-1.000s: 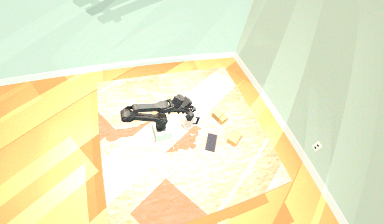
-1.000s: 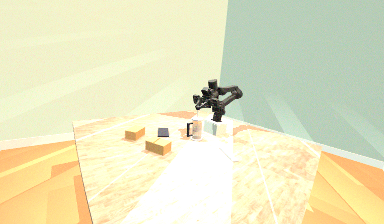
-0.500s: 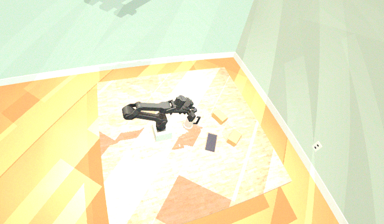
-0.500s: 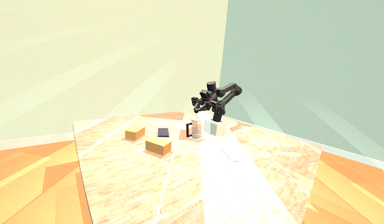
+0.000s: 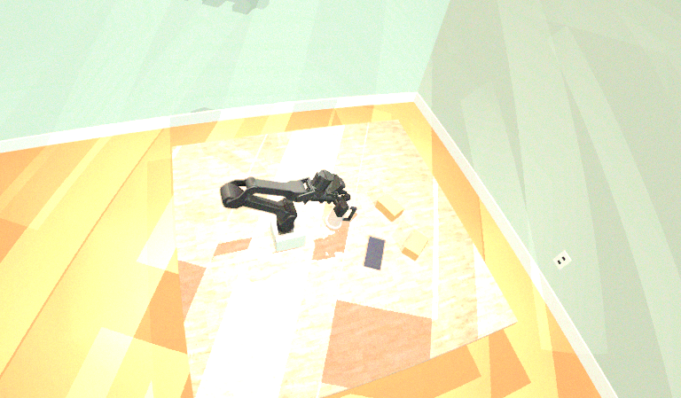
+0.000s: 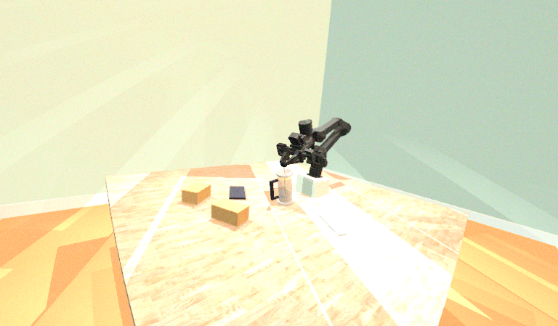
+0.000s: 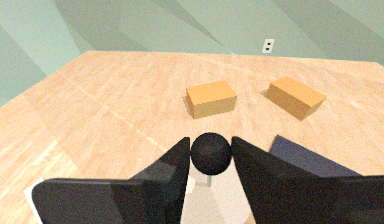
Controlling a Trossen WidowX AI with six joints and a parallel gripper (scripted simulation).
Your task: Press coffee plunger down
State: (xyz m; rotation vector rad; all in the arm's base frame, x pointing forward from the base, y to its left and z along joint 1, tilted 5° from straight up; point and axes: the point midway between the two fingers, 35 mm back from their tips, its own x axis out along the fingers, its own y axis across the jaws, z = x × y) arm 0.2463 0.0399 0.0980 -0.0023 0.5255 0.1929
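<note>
Right now my gripper tip is 10 mm past the coffee press, 10 mm to the left of it and 90 mm above it.
</note>
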